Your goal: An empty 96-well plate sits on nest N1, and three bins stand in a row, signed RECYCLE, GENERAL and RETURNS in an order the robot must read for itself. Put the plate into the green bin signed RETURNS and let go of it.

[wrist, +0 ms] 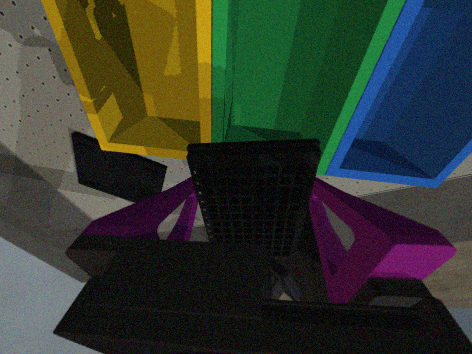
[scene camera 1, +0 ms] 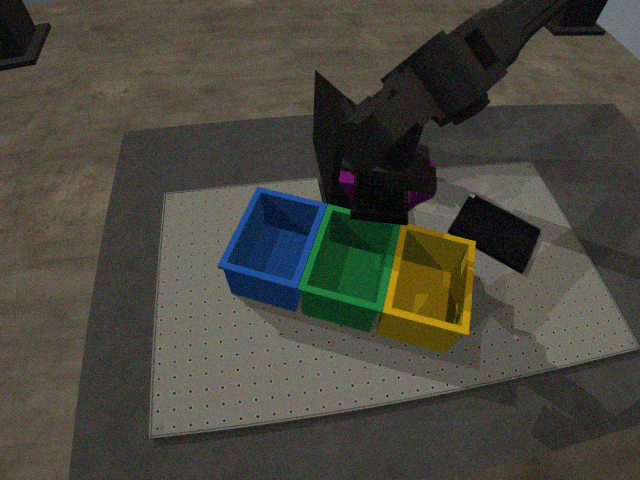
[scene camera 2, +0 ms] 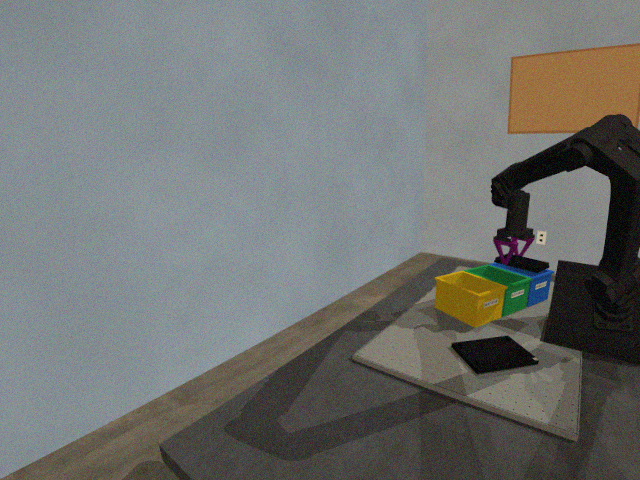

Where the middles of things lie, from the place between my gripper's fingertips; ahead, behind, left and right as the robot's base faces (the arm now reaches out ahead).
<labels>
Right now the black 96-well plate [scene camera 1: 373, 202] is 30 mm behind my hand and 10 mm to the left of it. From my hand the other things lie so: black nest [scene camera 1: 498, 233]: 280 mm to the left, 160 mm below.
</labels>
